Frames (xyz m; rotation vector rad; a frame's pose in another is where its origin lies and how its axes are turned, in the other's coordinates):
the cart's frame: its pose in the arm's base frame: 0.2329 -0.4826 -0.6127 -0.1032 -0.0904 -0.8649
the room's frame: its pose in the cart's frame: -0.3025 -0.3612 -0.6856 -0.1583 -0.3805 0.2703
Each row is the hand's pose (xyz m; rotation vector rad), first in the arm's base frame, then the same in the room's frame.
Working: the arm's base frame: its pose in the room's frame: 0.4798 0.1951 1.3496 0.4192 0.3563 0.5729

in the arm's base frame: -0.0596 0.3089 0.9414 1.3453 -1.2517 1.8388
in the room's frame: 0.7045 0.1320 2.3143 2.3417 -1.1719 1.6037
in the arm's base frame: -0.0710 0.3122 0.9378 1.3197 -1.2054 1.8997
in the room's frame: 0.6925 0.1288 2.3151 2.3203 -1.1527 1.6880
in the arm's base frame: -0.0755 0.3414 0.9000 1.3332 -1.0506 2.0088
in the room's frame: 0.6596 0.1590 2.2975 -2.3160 1.0220 -1.8406
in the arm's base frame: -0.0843 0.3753 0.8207 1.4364 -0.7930 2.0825
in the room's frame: 0.6033 0.2018 2.2475 -2.2821 0.7157 -1.8930
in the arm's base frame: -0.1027 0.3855 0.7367 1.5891 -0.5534 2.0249
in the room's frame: 0.5479 0.2223 2.1841 -2.3495 0.4025 -1.8583
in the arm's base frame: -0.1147 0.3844 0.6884 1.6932 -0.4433 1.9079
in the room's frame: 0.5180 0.2279 2.1447 -2.4569 0.2252 -1.7921
